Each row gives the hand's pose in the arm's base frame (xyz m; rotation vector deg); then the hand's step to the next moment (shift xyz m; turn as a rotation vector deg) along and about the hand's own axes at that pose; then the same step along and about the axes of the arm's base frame.
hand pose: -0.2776 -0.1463 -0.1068 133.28 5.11 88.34
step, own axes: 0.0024 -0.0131 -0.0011 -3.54 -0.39 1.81
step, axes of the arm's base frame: 0.0018 0.0131 -0.0017 0.25 -0.94 -3.87
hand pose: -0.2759 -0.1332 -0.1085 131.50 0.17 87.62
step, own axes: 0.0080 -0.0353 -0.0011 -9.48 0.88 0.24
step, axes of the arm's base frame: 0.0095 0.0347 -0.0036 -3.83 -2.87 -8.23
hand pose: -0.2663 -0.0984 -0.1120 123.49 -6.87 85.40
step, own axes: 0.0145 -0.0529 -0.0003 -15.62 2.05 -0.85
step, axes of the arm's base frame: 0.0240 0.0489 -0.0059 -7.58 -4.69 -13.02
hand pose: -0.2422 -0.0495 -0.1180 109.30 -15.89 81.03
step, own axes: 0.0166 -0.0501 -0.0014 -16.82 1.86 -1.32
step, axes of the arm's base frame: 0.0334 0.0404 -0.0063 -8.26 -4.53 -14.12
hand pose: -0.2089 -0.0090 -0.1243 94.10 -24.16 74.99
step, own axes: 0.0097 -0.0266 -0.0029 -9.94 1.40 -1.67
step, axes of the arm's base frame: 0.0218 0.0179 -0.0037 -5.60 -2.08 -8.23
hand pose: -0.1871 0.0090 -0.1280 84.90 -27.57 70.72
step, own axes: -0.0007 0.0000 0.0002 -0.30 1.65 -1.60
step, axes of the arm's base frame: -0.0002 -0.0004 -0.0006 -2.15 0.80 0.30
